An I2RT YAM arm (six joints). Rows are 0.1 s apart.
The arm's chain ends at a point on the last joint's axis. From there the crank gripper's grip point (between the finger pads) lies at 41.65 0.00 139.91 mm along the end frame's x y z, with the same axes.
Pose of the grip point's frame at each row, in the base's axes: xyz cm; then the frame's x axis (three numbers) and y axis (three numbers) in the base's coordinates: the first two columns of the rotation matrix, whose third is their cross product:
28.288 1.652 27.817 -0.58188 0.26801 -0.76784 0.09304 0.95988 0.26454
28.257 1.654 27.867 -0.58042 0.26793 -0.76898 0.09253 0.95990 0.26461
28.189 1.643 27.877 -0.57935 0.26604 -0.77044 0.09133 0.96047 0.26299
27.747 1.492 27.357 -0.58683 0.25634 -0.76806 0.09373 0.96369 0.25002
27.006 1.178 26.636 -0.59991 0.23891 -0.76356 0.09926 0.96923 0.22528
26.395 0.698 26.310 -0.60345 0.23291 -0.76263 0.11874 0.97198 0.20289
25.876 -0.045 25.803 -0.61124 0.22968 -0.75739 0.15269 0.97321 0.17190
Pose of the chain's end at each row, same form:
19.408 -0.618 39.178 -0.58188 0.26801 -0.76784 0.09304 0.95988 0.26454
19.355 -0.615 39.212 -0.58042 0.26793 -0.76898 0.09253 0.95990 0.26461
19.270 -0.612 39.211 -0.57935 0.26604 -0.77044 0.09133 0.96047 0.26299
18.939 -0.621 38.804 -0.58683 0.25634 -0.76806 0.09373 0.96369 0.25002
18.397 -0.648 38.283 -0.59991 0.23891 -0.76356 0.09926 0.96923 0.22528
17.876 -0.718 38.080 -0.60345 0.23291 -0.76263 0.11874 0.97198 0.20289
17.557 -0.854 37.771 -0.61124 0.22968 -0.75739 0.15269 0.97321 0.17190

